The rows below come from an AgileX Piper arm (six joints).
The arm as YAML. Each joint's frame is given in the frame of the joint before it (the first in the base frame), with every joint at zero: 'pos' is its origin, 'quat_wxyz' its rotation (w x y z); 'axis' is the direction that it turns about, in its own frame. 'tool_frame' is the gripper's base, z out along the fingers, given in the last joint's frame.
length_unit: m
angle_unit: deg
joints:
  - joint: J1
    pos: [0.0, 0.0, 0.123]
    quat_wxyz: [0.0, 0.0, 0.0, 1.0]
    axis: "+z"
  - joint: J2
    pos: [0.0, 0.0, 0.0]
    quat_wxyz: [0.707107, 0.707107, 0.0, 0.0]
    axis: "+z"
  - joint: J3
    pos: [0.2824, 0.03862, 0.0]
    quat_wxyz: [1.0, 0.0, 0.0, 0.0]
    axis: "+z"
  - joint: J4
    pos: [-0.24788, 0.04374, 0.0]
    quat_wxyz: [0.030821, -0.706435, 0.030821, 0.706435]
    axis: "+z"
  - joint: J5
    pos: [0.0, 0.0, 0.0]
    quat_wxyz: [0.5, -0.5, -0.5, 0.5]
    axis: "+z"
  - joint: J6
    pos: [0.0, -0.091, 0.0]
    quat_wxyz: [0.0, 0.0, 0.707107, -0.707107]
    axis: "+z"
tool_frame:
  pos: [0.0, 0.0, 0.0]
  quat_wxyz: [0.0, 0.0, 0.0, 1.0]
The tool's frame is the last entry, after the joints.
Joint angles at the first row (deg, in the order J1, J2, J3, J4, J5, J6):
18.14, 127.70, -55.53, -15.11, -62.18, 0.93
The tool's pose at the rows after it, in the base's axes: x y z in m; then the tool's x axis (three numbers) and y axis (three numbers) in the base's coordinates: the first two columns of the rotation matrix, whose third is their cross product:
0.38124 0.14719 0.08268 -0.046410 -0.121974 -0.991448 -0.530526 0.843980 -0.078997
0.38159 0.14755 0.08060 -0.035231 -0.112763 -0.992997 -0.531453 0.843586 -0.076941
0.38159 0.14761 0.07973 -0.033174 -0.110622 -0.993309 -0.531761 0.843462 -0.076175
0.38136 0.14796 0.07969 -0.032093 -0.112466 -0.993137 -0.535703 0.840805 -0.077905
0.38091 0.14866 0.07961 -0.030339 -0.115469 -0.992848 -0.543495 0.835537 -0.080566
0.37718 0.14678 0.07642 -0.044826 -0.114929 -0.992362 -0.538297 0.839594 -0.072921
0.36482 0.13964 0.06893 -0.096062 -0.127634 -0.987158 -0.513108 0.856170 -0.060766
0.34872 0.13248 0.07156 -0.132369 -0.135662 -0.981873 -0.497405 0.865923 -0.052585
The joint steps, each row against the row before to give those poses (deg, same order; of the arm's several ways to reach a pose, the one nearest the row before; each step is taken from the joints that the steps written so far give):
0.00, 1.45, 0.00, 0.00, -1.13, 0.00
0.00, 0.67, -0.19, 0.00, -1.29, 0.00
0.00, 0.21, -0.04, 0.00, -0.34, 0.00
0.00, 0.00, 0.00, -0.29, 0.00, 0.00
0.00, 0.00, 0.00, -0.58, 0.00, 0.04
0.00, 0.04, 1.05, 0.49, -0.35, 0.00
0.00, -0.57, 3.59, 2.11, 0.00, -0.65
0.00, -2.52, 4.62, 1.27, 0.00, -0.32

